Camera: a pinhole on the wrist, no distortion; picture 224 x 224 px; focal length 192.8 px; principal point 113.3 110.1 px. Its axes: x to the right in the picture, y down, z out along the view. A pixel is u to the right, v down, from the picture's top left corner.
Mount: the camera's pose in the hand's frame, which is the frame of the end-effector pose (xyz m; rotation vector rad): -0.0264 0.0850 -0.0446 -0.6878 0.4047 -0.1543
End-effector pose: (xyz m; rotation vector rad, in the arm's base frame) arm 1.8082 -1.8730 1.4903 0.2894 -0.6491 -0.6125
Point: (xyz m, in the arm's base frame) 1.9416 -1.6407 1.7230
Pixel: 87.5 195.2
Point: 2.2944 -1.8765 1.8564
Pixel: outside the picture
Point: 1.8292 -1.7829 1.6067
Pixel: 94.9 49.6
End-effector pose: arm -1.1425 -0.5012 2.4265 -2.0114 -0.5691 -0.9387
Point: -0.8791 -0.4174 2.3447
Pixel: 124.8 43.0
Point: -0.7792 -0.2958 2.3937
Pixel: 153.5 15.0
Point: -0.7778 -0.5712 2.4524
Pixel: 210.8 149.1
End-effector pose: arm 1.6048 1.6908 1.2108 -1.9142 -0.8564 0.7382
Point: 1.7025 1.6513 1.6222
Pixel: behind the camera
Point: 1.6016 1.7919 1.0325
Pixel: 170.0 28.4
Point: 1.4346 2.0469 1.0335
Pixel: outside the picture
